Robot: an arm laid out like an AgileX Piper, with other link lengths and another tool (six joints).
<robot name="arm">
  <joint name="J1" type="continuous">
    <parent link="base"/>
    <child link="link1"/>
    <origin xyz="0 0 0.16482" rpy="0 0 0"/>
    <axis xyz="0 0 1"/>
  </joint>
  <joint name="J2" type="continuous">
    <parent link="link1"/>
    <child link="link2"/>
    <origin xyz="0 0 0" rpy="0 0 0"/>
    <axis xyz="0 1 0"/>
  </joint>
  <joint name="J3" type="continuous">
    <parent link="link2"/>
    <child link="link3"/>
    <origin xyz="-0.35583 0 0.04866" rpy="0 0 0"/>
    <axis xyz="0 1 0"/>
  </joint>
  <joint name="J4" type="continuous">
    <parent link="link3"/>
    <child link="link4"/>
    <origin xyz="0.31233 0 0.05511" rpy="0 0 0"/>
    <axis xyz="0.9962 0 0.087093"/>
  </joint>
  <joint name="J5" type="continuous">
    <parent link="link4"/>
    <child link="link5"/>
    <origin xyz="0 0 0" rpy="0 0 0"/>
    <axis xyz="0 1 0"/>
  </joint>
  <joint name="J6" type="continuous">
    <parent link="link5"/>
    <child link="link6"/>
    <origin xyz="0.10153 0 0.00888" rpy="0 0 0"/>
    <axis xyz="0.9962 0 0.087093"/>
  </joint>
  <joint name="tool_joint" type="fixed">
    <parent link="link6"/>
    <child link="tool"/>
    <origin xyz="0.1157 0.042 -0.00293" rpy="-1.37 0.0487 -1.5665"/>
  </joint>
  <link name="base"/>
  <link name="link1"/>
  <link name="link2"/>
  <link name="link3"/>
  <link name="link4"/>
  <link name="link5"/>
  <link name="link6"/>
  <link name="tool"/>
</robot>
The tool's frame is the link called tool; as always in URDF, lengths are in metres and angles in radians. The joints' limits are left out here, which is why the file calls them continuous.
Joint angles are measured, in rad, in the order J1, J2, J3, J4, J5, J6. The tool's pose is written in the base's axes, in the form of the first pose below.
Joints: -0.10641, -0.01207, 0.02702, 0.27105, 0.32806, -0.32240
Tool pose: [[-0.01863 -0.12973 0.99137 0.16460], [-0.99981 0.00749 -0.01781 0.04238], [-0.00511 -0.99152 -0.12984 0.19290], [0 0 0 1]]
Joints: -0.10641, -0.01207, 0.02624, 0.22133, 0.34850, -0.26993
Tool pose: [[-0.03067 -0.15246 0.98783 0.16340], [-0.99950 0.01225 -0.02914 0.04014], [-0.00766 -0.98823 -0.15276 0.18848], [0 0 0 1]]
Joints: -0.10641, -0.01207, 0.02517, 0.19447, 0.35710, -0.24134
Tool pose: [[-0.03861 -0.16151 0.98612 0.16295], [-0.99921 0.01501 -0.03666 0.03863], [-0.00888 -0.98676 -0.16196 0.18696], [0 0 0 1]]
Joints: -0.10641, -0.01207, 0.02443, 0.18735, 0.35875, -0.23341
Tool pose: [[-0.04101 -0.16280 0.98581 0.16290], [-0.99911 0.01602 -0.03891 0.03819], [-0.00946 -0.98653 -0.16331 0.18693], [0 0 0 1]]
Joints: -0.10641, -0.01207, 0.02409, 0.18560, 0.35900, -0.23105
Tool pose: [[-0.04174 -0.16279 0.98578 0.16290], [-0.99908 0.01665 -0.03955 0.03808], [-0.00998 -0.98652 -0.16334 0.18705], [0 0 0 1]]
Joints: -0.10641, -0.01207, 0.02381, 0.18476, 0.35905, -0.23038
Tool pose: [[-0.04197 -0.16263 0.98579 0.16291], [-0.99907 0.01648 -0.03982 0.03802], [-0.00977 -0.98655 -0.16317 0.18717], [0 0 0 1]]
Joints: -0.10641, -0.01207, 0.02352, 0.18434, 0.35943, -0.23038
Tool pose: [[-0.04194 -0.16275 0.98578 0.16288], [-0.99908 0.01607 -0.03985 0.03800], [-0.00935 -0.98654 -0.16328 0.18722], [0 0 0 1]]
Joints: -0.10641, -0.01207, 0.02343, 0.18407, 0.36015, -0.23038
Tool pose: [[-0.04183 -0.16339 0.98567 0.16283], [-0.99908 0.01584 -0.03977 0.03800], [-0.00911 -0.98643 -0.16390 0.18711], [0 0 0 1]]
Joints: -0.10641, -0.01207, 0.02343, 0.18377, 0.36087, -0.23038
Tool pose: [[-0.04173 -0.16412 0.98556 0.16277], [-0.99909 0.01559 -0.03970 0.03801], [-0.00885 -0.98632 -0.16462 0.18695], [0 0 0 1]]
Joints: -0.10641, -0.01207, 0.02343, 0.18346, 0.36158, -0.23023
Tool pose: [[-0.04167 -0.16483 0.98544 0.16271], [-0.99909 0.01548 -0.03966 0.03802], [-0.00872 -0.98620 -0.16533 0.18680], [0 0 0 1]]
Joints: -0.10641, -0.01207, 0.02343, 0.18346, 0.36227, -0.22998
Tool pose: [[-0.04162 -0.16549 0.98533 0.16266], [-0.99909 0.01577 -0.03955 0.03805], [-0.00900 -0.98609 -0.16600 0.18667], [0 0 0 1]]
